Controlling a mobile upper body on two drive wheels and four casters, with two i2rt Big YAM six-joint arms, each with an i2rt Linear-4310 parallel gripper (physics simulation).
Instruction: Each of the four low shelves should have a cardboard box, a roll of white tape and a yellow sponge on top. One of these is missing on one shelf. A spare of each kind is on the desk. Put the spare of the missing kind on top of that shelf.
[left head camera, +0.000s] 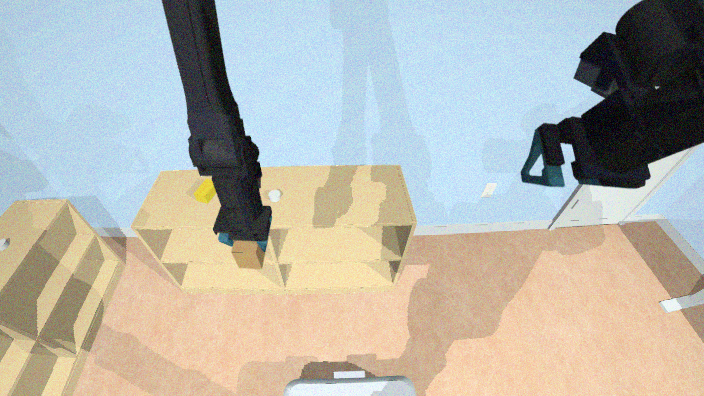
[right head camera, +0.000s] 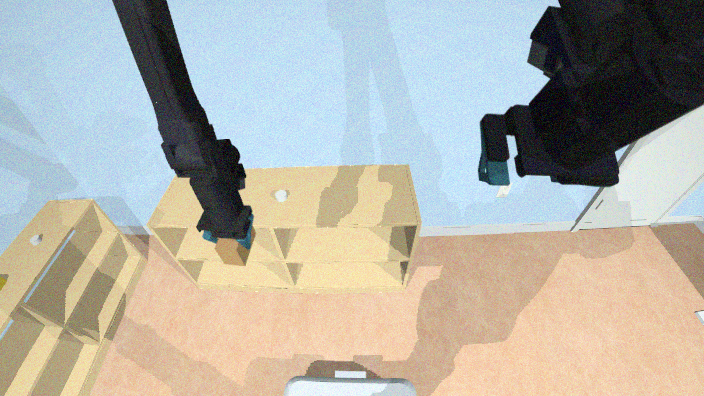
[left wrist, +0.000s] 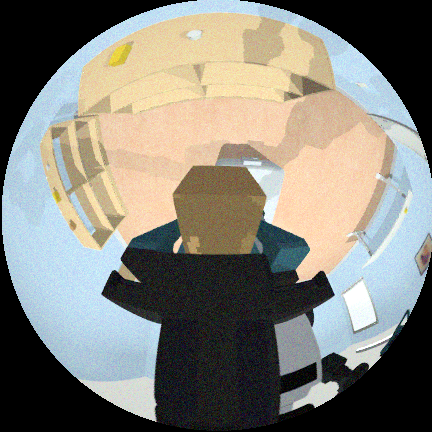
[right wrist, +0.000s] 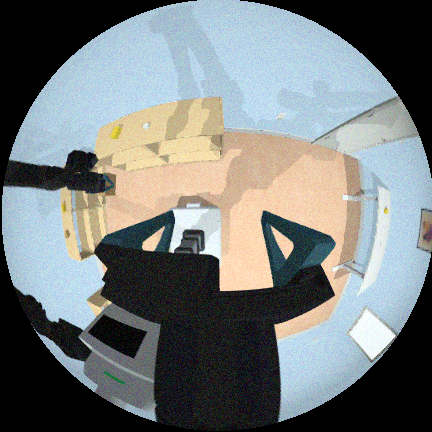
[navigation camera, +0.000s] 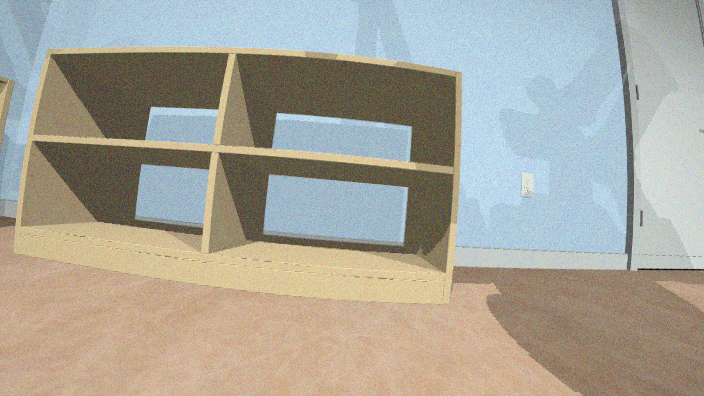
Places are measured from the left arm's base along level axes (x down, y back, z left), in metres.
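Pixels of known places: left gripper, fingertip midpoint: (right head camera: 238, 246) (left wrist: 217, 215) (right wrist: 109, 185); right gripper, fingertip midpoint: (left head camera: 551, 178) (right head camera: 516, 175) (right wrist: 217, 214).
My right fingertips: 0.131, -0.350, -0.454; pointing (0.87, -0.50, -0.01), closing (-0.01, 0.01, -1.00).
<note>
Behind a point stands the place of what it marks, as x, y, z.
The low shelf (left head camera: 300, 212) {0.800, -0.888, -0.033} (right head camera: 310, 212) {0.800, -0.887, -0.056} (left wrist: 220, 47) {0.800, -0.886, -0.008} (right wrist: 200, 115) {0.800, -0.999, -0.341} (navigation camera: 218, 148) {1.074, -0.815, 0.095} ahead bears a yellow sponge (left head camera: 205, 191) {0.755, -0.964, 0.387} (left wrist: 120, 55) (right wrist: 116, 132) {0.763, -0.974, 0.369} and a white tape roll (left head camera: 275, 195) {0.775, -0.961, 0.076} (right head camera: 281, 195) (left wrist: 194, 35) {0.776, -0.952, 0.080} (right wrist: 146, 125) {0.776, -0.960, 0.069}. No box shows on its visible top. My left gripper (left head camera: 245, 242) {0.422, -0.448, 0.003} (right head camera: 228, 239) {0.422, -0.448, 0.003} (left wrist: 217, 215) {0.422, -0.448, 0.003} (right wrist: 109, 185) {0.422, -0.448, 0.003} is shut on a cardboard box (left head camera: 248, 254) {0.381, -0.407, -0.005} (right head camera: 232, 251) {0.380, -0.407, -0.010} (left wrist: 219, 215) {0.374, -0.483, 0.001}, held in front of the shelf's left half. My right gripper (right wrist: 217, 214) {0.131, -0.350, -0.454} is open and empty, to the right of the shelf; it also shows in the left head camera (left head camera: 565, 176).
A second low shelf (left head camera: 112, 265) {1.330, -0.903, 1.218} (right head camera: 132, 257) {1.330, -0.931, 1.258} (left wrist: 95, 187) {1.331, -0.183, 1.457} stands at the left, with a tape roll (right head camera: 36, 239) {0.776, -0.656, 1.327} and a sponge (right head camera: 3, 283) {0.791, -0.417, 1.335} (left wrist: 57, 195) {0.783, -0.385, 1.332} on top. A white desk (left wrist: 387, 235) {0.697, 0.138, -2.417} (right wrist: 377, 240) {0.690, 0.065, -2.539} is at the right in the wrist views. A door (navigation camera: 665, 150) {0.697, -1.246, -2.100} is right of the shelf.
</note>
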